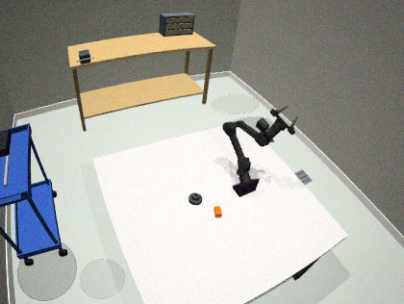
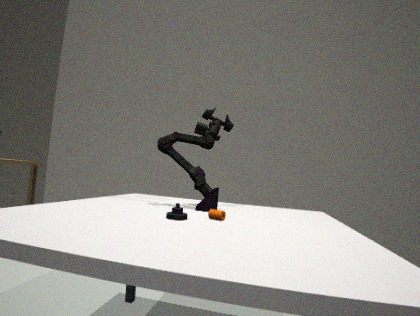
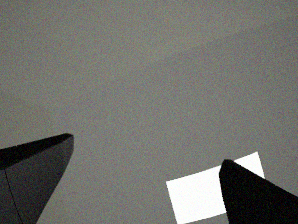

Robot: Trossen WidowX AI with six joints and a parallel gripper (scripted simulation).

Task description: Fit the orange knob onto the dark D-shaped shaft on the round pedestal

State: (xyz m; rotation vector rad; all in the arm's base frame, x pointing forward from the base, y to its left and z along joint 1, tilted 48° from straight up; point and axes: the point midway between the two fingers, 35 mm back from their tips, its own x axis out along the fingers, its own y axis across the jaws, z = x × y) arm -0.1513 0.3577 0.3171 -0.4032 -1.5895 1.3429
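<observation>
My gripper tip is 55 cm above the orange knob, 48 cm short of it and 4 cm to the right of it. From my gripper tip the other things lie so: dark round pedestal (54 cm below, 53 cm ahead, 11 cm to the right).
</observation>
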